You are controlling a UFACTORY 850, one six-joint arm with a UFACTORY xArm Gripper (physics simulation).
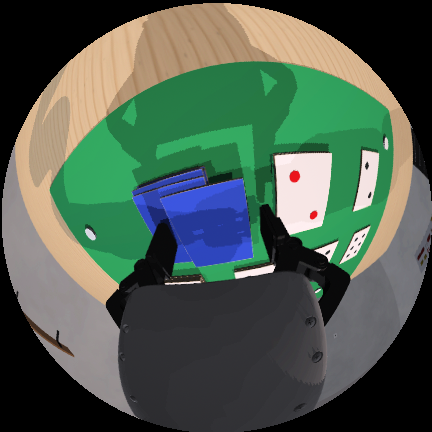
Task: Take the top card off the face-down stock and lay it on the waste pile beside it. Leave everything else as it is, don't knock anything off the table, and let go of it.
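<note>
The face-down stock is a stack of blue-backed cards. Its top card (215,222) lies shifted to the right and turned a little against the blue cards (182,185) that show at its upper left. A face-up white card with two red spots (302,192), on the waste pile, lies to the right of the stock. My gripper (214,226) is open and empty, with one finger at each side of the top card; the left finger hides part of the stock's left side. How high the fingertips are above the cards I cannot tell.
A green mat (200,95) lies on a wooden table (190,40). A white card with black spots (366,180) lies at the far right, a many-spotted card (355,245) below it. White cards (255,271) (184,281) show partly beside the gripper body. White discs (90,232) (385,142) are near the mat's sides.
</note>
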